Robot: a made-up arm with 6 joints. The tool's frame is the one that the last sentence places. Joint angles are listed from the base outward.
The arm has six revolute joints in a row. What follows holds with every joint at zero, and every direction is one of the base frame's.
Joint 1 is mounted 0.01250 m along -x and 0.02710 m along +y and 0.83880 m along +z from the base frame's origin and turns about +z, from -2.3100 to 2.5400 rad.
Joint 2 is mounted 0.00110 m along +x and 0.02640 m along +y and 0.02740 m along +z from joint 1 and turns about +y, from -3.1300 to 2.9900 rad.
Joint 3 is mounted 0.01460 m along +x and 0.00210 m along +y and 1.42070 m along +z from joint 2 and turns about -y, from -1.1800 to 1.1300 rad.
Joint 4 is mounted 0.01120 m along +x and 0.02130 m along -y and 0.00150 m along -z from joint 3 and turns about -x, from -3.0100 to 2.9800 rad.
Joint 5 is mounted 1.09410 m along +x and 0.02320 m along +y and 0.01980 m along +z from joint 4 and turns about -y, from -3.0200 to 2.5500 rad.
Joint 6 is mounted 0.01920 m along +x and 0.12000 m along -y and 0.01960 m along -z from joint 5 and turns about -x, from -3.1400 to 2.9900 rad.
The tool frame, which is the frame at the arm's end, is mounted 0.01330 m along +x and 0.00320 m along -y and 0.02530 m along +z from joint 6; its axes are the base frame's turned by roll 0.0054, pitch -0.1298 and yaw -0.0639 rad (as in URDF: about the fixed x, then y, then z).
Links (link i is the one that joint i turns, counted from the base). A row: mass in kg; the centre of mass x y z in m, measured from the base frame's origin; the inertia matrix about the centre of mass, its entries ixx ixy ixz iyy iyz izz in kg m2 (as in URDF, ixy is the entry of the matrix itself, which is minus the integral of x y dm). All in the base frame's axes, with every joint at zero. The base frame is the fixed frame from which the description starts. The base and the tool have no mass.
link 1: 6.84; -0.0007 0.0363 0.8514; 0.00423 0 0 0.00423 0 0.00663
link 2: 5.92; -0.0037 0.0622 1.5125; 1 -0.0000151 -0.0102 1 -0.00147 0.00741
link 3: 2.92; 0.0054 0.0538 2.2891; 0.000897 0 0 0.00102 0 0.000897
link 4: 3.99; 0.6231 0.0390 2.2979; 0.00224 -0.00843 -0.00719 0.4 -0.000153 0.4
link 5: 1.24; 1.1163 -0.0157 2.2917; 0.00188 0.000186 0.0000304 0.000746 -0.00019 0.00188
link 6: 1.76; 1.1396 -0.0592 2.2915; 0.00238 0 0 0.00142 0 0.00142
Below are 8 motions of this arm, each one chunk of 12 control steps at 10 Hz.
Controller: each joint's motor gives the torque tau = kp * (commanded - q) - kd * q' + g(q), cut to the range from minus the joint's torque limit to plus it. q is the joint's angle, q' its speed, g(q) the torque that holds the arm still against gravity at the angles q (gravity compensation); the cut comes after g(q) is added. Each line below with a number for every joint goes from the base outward.
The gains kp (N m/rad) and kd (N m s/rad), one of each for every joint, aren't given. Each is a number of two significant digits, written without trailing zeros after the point. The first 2 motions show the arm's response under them.
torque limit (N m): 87 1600 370 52 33 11
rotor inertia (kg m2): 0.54 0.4 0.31 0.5 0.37 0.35
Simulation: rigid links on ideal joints. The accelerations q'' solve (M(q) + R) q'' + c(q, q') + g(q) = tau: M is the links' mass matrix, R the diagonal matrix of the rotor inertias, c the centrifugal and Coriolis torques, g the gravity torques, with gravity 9.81 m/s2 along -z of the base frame. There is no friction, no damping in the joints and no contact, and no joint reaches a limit. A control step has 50 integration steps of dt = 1/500 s. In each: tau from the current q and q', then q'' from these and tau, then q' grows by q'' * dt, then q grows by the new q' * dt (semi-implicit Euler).
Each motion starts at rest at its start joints. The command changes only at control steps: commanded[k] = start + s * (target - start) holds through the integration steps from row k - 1 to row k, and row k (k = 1, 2, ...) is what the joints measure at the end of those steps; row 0 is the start. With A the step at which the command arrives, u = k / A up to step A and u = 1 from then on. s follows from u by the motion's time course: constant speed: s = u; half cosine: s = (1 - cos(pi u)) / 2; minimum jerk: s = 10 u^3 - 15 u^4 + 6 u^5; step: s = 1 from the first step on.
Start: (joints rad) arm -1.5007 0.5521 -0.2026 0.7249 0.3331 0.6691
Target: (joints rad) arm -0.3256 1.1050 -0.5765 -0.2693 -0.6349 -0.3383
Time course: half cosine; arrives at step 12
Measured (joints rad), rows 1 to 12:
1: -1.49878 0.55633 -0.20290 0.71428 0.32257 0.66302
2: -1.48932 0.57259 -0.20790 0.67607 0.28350 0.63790
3: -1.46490 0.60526 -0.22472 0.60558 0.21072 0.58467
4: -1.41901 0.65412 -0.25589 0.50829 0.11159 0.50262
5: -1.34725 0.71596 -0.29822 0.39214 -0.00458 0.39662
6: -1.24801 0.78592 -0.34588 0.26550 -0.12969 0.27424
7: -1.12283 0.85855 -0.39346 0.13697 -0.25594 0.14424
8: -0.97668 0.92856 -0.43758 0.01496 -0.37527 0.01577
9: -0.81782 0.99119 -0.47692 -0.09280 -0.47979 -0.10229
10: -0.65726 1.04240 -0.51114 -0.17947 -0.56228 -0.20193
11: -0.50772 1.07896 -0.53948 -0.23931 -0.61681 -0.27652
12: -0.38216 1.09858 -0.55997 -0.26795 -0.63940 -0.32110
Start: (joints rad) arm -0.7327 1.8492 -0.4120 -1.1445 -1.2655 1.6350
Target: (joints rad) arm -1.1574 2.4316 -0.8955 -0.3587 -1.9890 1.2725
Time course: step
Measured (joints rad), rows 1 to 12:
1: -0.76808 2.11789 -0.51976 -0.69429 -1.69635 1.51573
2: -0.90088 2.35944 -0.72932 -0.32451 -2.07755 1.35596
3: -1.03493 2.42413 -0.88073 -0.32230 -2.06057 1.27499
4: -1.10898 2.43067 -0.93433 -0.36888 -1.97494 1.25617
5: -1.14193 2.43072 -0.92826 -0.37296 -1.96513 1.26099
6: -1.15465 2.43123 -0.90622 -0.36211 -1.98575 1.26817
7: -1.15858 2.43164 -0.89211 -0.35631 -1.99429 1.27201
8: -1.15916 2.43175 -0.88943 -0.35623 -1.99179 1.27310
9: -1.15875 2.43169 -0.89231 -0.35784 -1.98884 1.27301
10: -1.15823 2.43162 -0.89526 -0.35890 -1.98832 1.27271
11: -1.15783 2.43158 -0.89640 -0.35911 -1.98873 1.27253
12: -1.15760 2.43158 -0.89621 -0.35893 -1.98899 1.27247
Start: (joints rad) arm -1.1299 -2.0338 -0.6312 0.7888 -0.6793 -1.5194
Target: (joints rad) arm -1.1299 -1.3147 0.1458 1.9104 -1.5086 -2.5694
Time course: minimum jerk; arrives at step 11
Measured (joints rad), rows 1 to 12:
1: -1.12987 -2.03138 -0.62915 0.79320 -0.68304 -1.52184
2: -1.12965 -2.01546 -0.61448 0.82225 -0.70744 -1.53907
3: -1.12913 -1.97388 -0.57137 0.89781 -0.76932 -1.58877
4: -1.12833 -1.90195 -0.48928 1.02624 -0.87090 -1.68208
5: -1.12743 -1.80372 -0.37049 1.19682 -1.00141 -1.81759
6: -1.12667 -1.68978 -0.23090 1.38752 -1.14390 -1.98223
7: -1.12636 -1.57402 -0.09456 1.57232 -1.27969 -2.15565
8: -1.12672 -1.47045 0.01583 1.72787 -1.39165 -2.31539
9: -1.12786 -1.39045 0.08747 1.83814 -1.46792 -2.44213
10: -1.12963 -1.34033 0.12079 1.89746 -1.50520 -2.52448
11: -1.13161 -1.31807 0.12892 1.91484 -1.51222 -2.56350
12: -1.13314 -1.31224 0.13196 1.91403 -1.50887 -2.57424

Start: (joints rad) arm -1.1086 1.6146 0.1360 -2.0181 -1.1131 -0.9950
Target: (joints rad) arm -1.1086 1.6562 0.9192 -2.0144 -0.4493 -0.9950
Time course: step
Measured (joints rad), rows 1 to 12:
1: -1.10729 1.66806 0.44447 -1.99900 -0.74351 -0.99965
2: -1.10618 1.67754 0.78932 -2.00753 -0.35752 -0.99778
3: -1.10663 1.64797 0.95249 -2.01964 -0.35956 -0.99407
4: -1.10747 1.63016 1.00446 -2.02258 -0.45224 -0.99231
5: -1.10821 1.63154 0.99236 -2.02025 -0.47236 -0.99235
6: -1.10885 1.64315 0.95442 -2.01646 -0.45474 -0.99336
7: -1.10939 1.65492 0.91937 -2.01363 -0.44500 -0.99453
8: -1.10978 1.66149 0.90114 -2.01254 -0.44616 -0.99533
9: -1.10998 1.66250 0.89982 -2.01280 -0.44868 -0.99561
10: -1.11000 1.66025 0.90780 -2.01362 -0.44939 -0.99548
11: -1.10991 1.65732 0.91695 -2.01437 -0.44939 -0.99520
12: -1.10974 1.65532 0.92263 -2.01475 -0.44946 -0.99497

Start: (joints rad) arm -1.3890 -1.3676 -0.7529 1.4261 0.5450 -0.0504
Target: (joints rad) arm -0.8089 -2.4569 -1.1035 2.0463 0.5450 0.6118
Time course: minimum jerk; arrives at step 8
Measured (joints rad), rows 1 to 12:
1: -1.38808 -1.37665 -0.75520 1.43224 0.54503 -0.04668
2: -1.38112 -1.43235 -0.76947 1.46996 0.54526 -0.02196
3: -1.35871 -1.56588 -0.80285 1.55897 0.54604 0.04438
4: -1.31168 -1.77125 -0.85247 1.69031 0.54724 0.15673
5: -1.23257 -2.00764 -0.91483 1.83309 0.54773 0.29774
6: -1.11811 -2.21969 -0.98782 1.95275 0.54647 0.43642
7: -0.98348 -2.36285 -1.05957 2.02553 0.54403 0.54201
8: -0.86896 -2.42823 -1.10884 2.04982 0.54241 0.59906
9: -0.80251 -2.44952 -1.12414 2.05006 0.54278 0.61764
10: -0.77747 -2.45520 -1.11740 2.04651 0.54367 0.61838
11: -0.77564 -2.45642 -1.10664 2.04476 0.54405 0.61507
12: -0.78327 -2.45662 -1.10090 2.04471 0.54431 0.61269

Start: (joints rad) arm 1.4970 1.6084 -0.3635 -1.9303 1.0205 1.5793
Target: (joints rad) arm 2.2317 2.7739 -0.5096 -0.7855 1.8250 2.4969
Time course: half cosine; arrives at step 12
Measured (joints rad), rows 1 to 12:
1: 1.49816 1.61804 -0.36198 -1.91791 1.02943 1.58457
2: 1.50401 1.65404 -0.35973 -1.87340 1.06231 1.60674
3: 1.51991 1.72413 -0.36126 -1.79152 1.12314 1.65447
4: 1.55213 1.82635 -0.36889 -1.67906 1.20558 1.72878
5: 1.60700 1.95382 -0.38181 -1.54545 1.30172 1.82533
6: 1.68883 2.09737 -0.39847 -1.40013 1.40478 1.93703
7: 1.79513 2.24699 -0.41800 -1.25221 1.50852 2.05571
8: 1.91105 2.39279 -0.43982 -1.11048 1.60702 2.17302
9: 2.01369 2.52523 -0.46261 -0.98441 1.69412 2.28107
10: 2.09052 2.63504 -0.48426 -0.88433 1.76293 2.37265
11: 2.14486 2.71433 -0.50242 -0.81802 1.80757 2.44148
12: 2.18151 2.75766 -0.51472 -0.78903 1.82537 2.48278

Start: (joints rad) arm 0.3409 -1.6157 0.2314 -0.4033 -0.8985 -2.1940
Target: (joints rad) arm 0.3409 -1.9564 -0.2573 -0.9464 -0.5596 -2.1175
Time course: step
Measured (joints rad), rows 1 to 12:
1: 0.34161 -1.78827 -0.05152 -0.71319 -0.65730 -2.16218
2: 0.34275 -1.91494 -0.23124 -0.96615 -0.51679 -2.13317
3: 0.34205 -1.95121 -0.27710 -0.98364 -0.54099 -2.12098
4: 0.34110 -1.95670 -0.27236 -0.95449 -0.56880 -2.11728
5: 0.34052 -1.95696 -0.25997 -0.94389 -0.56616 -2.11666
6: 0.34021 -1.95694 -0.25391 -0.94419 -0.55881 -2.11689
7: 0.34006 -1.95682 -0.25387 -0.94567 -0.55784 -2.11721
8: 0.34005 -1.95659 -0.25593 -0.94636 -0.55935 -2.11742
9: 0.34014 -1.95640 -0.25750 -0.94658 -0.55995 -2.11751
10: 0.34030 -1.95633 -0.25795 -0.94657 -0.55975 -2.11754
11: 0.34049 -1.95634 -0.25773 -0.94648 -0.55957 -2.11753
12: 0.34068 -1.95638 -0.25740 -0.94640 -0.55956 -2.11751

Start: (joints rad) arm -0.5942 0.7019 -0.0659 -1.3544 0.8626 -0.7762
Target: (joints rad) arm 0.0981 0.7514 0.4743 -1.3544 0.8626 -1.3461
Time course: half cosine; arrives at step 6
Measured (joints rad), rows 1 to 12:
1: -0.59099 0.70454 -0.05151 -1.35518 0.86300 -0.78977
2: -0.57477 0.71276 0.00522 -1.35590 0.86425 -0.84301
3: -0.53419 0.72529 0.11513 -1.35378 0.86602 -0.94546
4: -0.46593 0.73800 0.25765 -1.34910 0.86716 -1.07922
5: -0.37097 0.74629 0.39218 -1.34371 0.86761 -1.21011
6: -0.25552 0.74779 0.47883 -1.34105 0.86680 -1.30239
7: -0.13233 0.74672 0.50898 -1.34398 0.86425 -1.34410
8: -0.01475 0.74832 0.50516 -1.35084 0.86111 -1.35333
9: 0.08677 0.75163 0.48994 -1.35755 0.85867 -1.35143
10: 0.16568 0.75401 0.47672 -1.36170 0.85751 -1.34857
11: 0.21920 0.75448 0.47043 -1.36303 0.85743 -1.34711
12: 0.24776 0.75358 0.47009 -1.36237 0.85800 -1.34665

